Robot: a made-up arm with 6 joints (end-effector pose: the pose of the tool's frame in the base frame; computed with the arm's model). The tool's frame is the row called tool. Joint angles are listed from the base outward.
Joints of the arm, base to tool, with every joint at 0 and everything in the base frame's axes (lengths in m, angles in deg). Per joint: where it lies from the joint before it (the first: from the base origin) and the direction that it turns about. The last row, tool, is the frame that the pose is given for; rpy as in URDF.
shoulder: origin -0.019 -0.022 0.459 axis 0 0 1
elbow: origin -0.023 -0.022 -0.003 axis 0.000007 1 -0.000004
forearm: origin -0.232 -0.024 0.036 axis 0.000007 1 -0.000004
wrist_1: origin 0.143 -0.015 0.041 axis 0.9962 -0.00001 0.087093
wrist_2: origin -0.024 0.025 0.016 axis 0.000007 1 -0.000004
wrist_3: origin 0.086 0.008 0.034 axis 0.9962 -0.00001 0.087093
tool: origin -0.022 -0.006 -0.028 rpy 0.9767 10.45 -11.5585
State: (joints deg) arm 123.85 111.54 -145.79 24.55 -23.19 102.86
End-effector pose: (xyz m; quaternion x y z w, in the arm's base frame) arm -0.0773 0.1274 0.8563 -0.4918 -0.5910 -0.5985 0.2253
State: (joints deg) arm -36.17 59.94 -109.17 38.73 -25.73 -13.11
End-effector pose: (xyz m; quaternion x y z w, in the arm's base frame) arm -0.1170 -0.0427 0.8675 0.1405 -0.5490 -0.2799 0.7749
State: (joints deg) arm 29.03 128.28 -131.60 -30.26 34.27 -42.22
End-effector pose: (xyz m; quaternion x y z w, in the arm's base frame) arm 0.2948 0.0882 0.6572 -0.6219 0.1285 0.0255 0.7720
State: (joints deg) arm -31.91 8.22 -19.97 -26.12 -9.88 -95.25
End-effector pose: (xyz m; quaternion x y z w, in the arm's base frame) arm -0.1159 0.0074 0.6553 -0.8112 0.0599 -0.4503 0.3682
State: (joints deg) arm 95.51 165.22 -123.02 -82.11 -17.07 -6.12
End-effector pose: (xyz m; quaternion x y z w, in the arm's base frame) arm -0.0340 0.3416 0.3764 -0.5523 -0.3866 0.6337 0.3793
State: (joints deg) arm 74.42 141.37 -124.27 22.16 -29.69 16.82
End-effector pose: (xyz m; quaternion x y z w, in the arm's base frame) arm 0.1274 0.3260 0.6206 0.2785 0.2110 0.4875 0.8001
